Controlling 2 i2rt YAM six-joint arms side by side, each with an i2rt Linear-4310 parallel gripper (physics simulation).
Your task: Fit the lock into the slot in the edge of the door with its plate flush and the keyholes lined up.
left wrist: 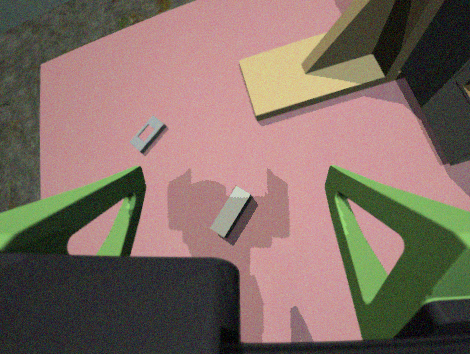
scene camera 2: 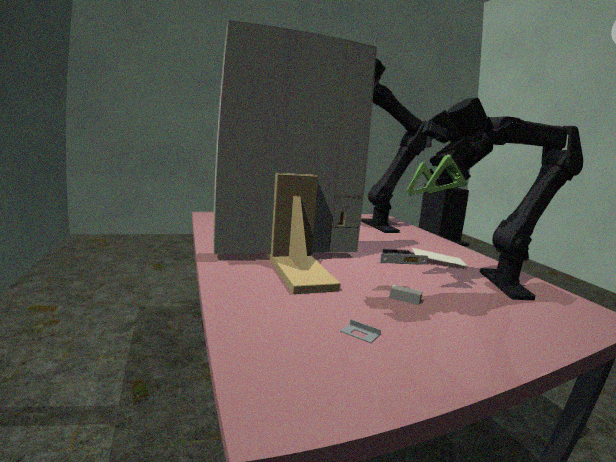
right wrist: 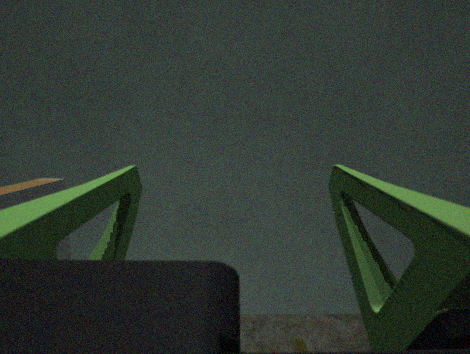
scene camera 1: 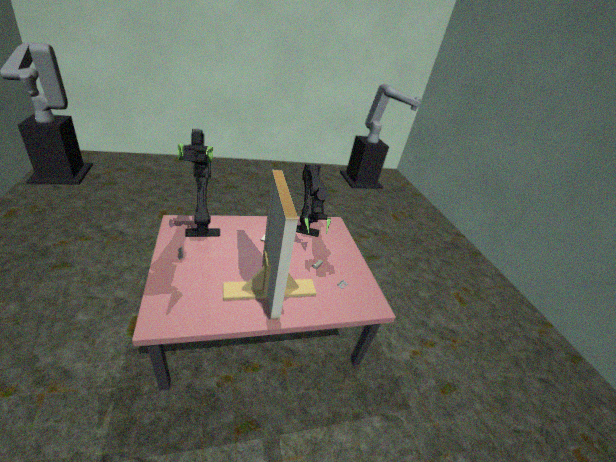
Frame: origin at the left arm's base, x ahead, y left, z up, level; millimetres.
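Seen in the pictures: left gripper, fingertip midpoint: [left wrist: 235, 176] [scene camera 2: 416, 192] [scene camera 1: 317, 233]; right gripper, fingertip midpoint: [right wrist: 235, 176] [scene camera 1: 194, 151]; left arm's base at its link origin: [scene camera 2: 505, 284] [scene camera 1: 304, 230]; right arm's base at its link origin: [scene camera 2: 379, 226] [scene camera 1: 203, 232].
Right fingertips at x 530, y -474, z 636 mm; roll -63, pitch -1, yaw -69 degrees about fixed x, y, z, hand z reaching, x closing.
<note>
Pixels of each thing's top centre, then the offset from my right fingertips to it. Level surfaces: height alone.
- door at its top centre: [scene camera 2: 304, 34] [scene camera 1: 283, 191] dx +42, dy +389, dz -66 mm
- lock at its top centre: [scene camera 2: 400, 250] dx -269, dy +319, dz -610 mm
- small grey block at its top centre: [left wrist: 230, 211] [scene camera 2: 406, 289] [scene camera 1: 318, 262] dx -223, dy +604, dz -614 mm
- bent plate with a cutout, top centre: [scene camera 2: 360, 328] [left wrist: 145, 131] [scene camera 1: 343, 283] dx -114, dy +757, dz -626 mm
- pale flat piece at its top centre: [scene camera 2: 439, 253] dx -395, dy +300, dz -614 mm
- pink table at its surface level: dz -636 mm
- small dark object at its top centre: [scene camera 1: 180, 247] dx -31, dy -121, dz -560 mm
The door [scene camera 1: 283, 265] [scene camera 2: 295, 100] [left wrist: 440, 110] stands upright in its tan stand. A small opening [scene camera 2: 342, 218] shows in its face; the edge slot cannot be made out. What looks like the lock [scene camera 2: 404, 258], a dark case with a grey plate and brass part, lies on the table beyond a small grey block [scene camera 1: 317, 264] [scene camera 2: 406, 295] [left wrist: 231, 212]. My left gripper [scene camera 1: 318, 231] [scene camera 2: 419, 193] [left wrist: 235, 176] is open and empty above the block. My right gripper [scene camera 1: 195, 152] [right wrist: 235, 176] is open and empty, raised high at the picture's left in scene camera 1.
The stand's tan foot [scene camera 1: 237, 291] [scene camera 2: 312, 280] [left wrist: 270, 90] juts out beside the door. A bent plate with a cutout [scene camera 1: 342, 284] [scene camera 2: 371, 336] [left wrist: 156, 124] and a pale flat piece [scene camera 2: 442, 257] lie on the pink table [scene camera 1: 200, 315] [scene camera 2: 300, 375]. A small dark object [scene camera 1: 180, 253] lies beyond the door.
</note>
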